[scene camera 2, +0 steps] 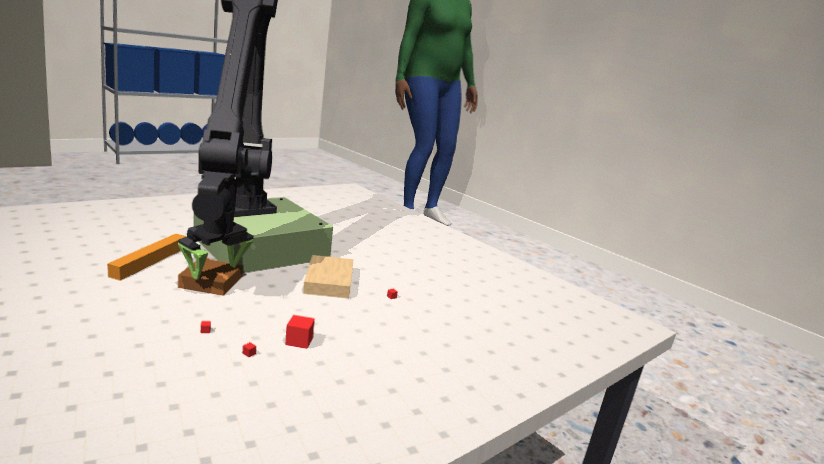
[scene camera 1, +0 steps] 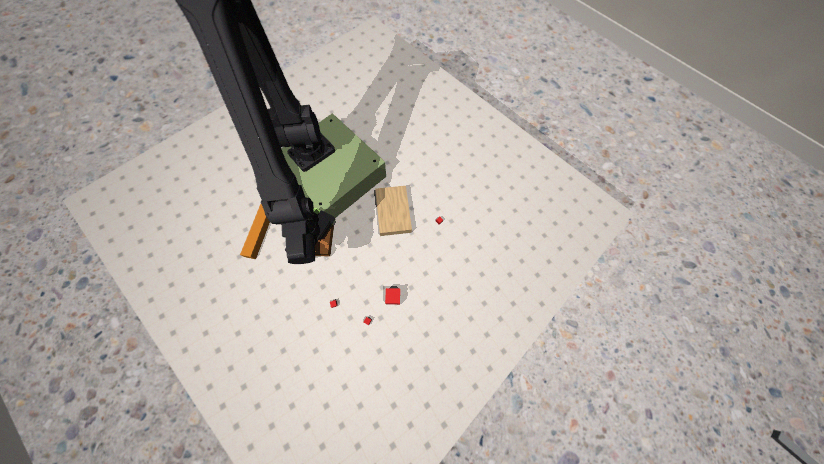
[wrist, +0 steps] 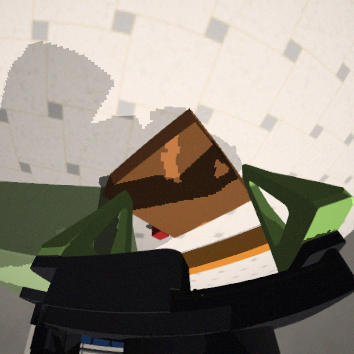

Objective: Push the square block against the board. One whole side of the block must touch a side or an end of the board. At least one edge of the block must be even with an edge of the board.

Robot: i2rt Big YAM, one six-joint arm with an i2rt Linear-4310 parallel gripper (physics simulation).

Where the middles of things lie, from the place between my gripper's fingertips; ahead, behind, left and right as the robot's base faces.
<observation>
My hand is 20 mm past the square brown block [scene camera 2: 217, 277] and 20 mm above it. The rest, counted from my hand: light wooden block [scene camera 2: 327, 276]: 240 mm to the left, 70 mm ahead, 20 mm below; then long orange board [scene camera 2: 119, 269]: 170 mm behind, 90 mm to the right, 20 mm below; then red cube [scene camera 2: 299, 331]: 270 mm ahead, 60 mm to the left, 10 mm below.
</observation>
